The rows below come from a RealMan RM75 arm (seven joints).
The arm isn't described. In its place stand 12 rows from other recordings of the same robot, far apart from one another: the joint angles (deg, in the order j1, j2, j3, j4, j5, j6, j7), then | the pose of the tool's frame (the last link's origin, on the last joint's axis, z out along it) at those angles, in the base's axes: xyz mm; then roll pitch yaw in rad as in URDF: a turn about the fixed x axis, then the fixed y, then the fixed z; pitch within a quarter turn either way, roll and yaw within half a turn.
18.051, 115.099, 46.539, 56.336, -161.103, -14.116, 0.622 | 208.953, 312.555, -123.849, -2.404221, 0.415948, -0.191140
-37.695, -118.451, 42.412, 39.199, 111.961, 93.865, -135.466 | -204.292, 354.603, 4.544, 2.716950, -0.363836, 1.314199
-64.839, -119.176, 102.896, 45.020, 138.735, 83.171, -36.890 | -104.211, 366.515, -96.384, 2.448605, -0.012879, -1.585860
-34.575, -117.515, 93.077, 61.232, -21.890, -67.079, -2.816 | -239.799, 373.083, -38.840, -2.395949, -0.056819, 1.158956
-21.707, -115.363, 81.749, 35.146, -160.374, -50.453, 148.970 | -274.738, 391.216, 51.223, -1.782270, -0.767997, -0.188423
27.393, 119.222, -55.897, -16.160, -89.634, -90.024, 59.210 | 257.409, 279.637, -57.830, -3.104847, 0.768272, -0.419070
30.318, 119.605, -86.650, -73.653, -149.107, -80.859, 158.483 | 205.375, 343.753, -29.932, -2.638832, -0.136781, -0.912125
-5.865, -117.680, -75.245, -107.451, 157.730, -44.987, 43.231 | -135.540, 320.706, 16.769, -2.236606, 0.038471, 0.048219
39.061, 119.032, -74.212, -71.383, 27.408, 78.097, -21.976 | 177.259, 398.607, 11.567, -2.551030, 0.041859, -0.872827
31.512, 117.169, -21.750, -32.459, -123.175, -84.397, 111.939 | 303.025, 339.974, 23.207, 3.012084, 0.662103, -1.261209
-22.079, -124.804, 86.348, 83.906, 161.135, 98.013, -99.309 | -227.191, 283.283, -22.360, 3.111554, 0.645910, -0.066350
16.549, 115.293, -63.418, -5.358, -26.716, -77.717, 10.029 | 377.563, 279.425, 42.349, -1.631724, 0.570520, 0.135541
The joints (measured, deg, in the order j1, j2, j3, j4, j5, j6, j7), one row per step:
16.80, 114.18, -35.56, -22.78, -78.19, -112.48, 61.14
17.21, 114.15, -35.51, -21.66, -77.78, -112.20, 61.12
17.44, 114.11, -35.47, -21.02, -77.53, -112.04, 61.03
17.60, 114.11, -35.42, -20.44, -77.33, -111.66, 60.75
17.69, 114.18, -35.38, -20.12, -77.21, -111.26, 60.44
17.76, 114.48, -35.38, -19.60, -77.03, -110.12, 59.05
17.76, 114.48, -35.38, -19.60, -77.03, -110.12, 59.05
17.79, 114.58, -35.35, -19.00, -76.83, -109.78, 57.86
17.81, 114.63, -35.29, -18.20, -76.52, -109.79, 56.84
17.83, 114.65, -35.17, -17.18, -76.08, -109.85, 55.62
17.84, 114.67, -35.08, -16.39, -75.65, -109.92, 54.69
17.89, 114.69, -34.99, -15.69, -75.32, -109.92, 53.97
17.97, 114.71, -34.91, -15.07, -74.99, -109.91, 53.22
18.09, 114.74, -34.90, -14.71, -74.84, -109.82, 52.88
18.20, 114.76, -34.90, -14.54, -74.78, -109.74, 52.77
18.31, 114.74, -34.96, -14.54, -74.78, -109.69, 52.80
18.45, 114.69, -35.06, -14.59, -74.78, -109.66, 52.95
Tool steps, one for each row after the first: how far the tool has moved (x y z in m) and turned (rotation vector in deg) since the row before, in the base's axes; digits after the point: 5 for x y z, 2 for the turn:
-0.00027, 0.00174, -0.00157, -0.07, 0.87, -0.50
-0.00007, 0.00100, -0.00070, 0.05, 0.44, -0.28
0.00043, 0.00105, -0.00103, 0.19, 0.23, -0.47
0.00034, 0.00089, -0.00107, 0.23, 0.05, -0.40
0.00109, 0.00172, -0.00341, 0.95, -0.47, -0.94
0.00000, 0.00000, 0.00000, 0.00, 0.00, 0.00
0.00067, 0.00013, -0.00178, 0.80, -0.20, -0.34
0.00048, -0.00066, -0.00143, 0.70, 0.17, -0.21
0.00072, -0.00087, -0.00131, 0.92, 0.26, -0.30
0.00052, -0.00068, -0.00084, 0.77, 0.25, -0.25
0.00038, -0.00033, -0.00089, 0.57, 0.24, -0.26
0.00019, -0.00007, -0.00073, 0.62, 0.15, -0.20
-0.00017, 0.00041, -0.00079, 0.21, 0.11, -0.12
-0.00028, 0.00052, -0.00047, 0.04, 0.07, -0.04
-0.00041, 0.00064, -0.00005, -0.07, -0.03, 0.08
-0.00056, 0.00083, 0.00018, -0.16, -0.03, 0.15

